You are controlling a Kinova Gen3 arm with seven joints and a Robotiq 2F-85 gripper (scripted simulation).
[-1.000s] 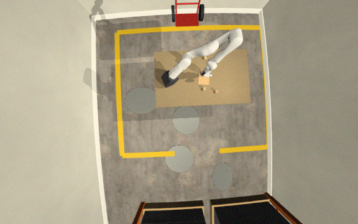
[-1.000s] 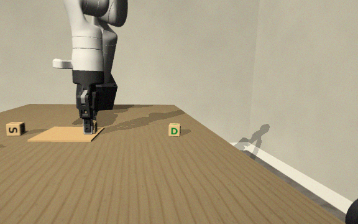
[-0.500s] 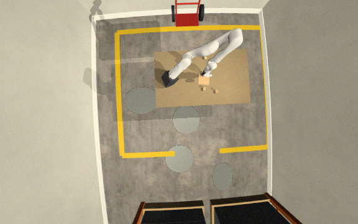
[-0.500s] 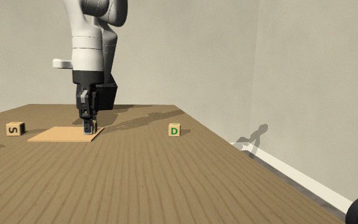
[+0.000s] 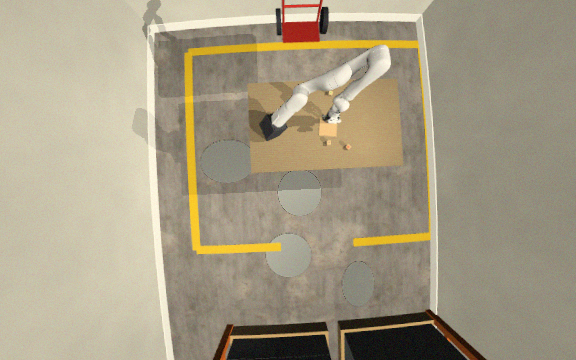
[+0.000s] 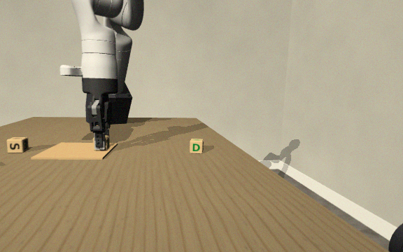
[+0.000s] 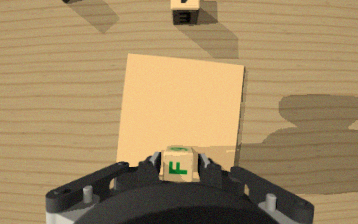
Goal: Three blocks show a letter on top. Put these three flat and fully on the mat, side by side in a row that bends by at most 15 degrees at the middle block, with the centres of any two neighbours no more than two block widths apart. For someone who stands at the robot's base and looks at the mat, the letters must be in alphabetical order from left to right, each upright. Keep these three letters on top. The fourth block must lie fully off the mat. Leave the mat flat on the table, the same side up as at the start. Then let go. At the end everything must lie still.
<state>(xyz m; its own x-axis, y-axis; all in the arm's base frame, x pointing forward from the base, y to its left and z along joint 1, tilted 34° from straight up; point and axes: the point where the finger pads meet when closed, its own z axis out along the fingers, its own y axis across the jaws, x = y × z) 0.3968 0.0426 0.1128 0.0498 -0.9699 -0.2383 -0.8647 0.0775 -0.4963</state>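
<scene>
Right now my hand is 50 mm to the left of the tan mat and 20 mm above it.
</scene>
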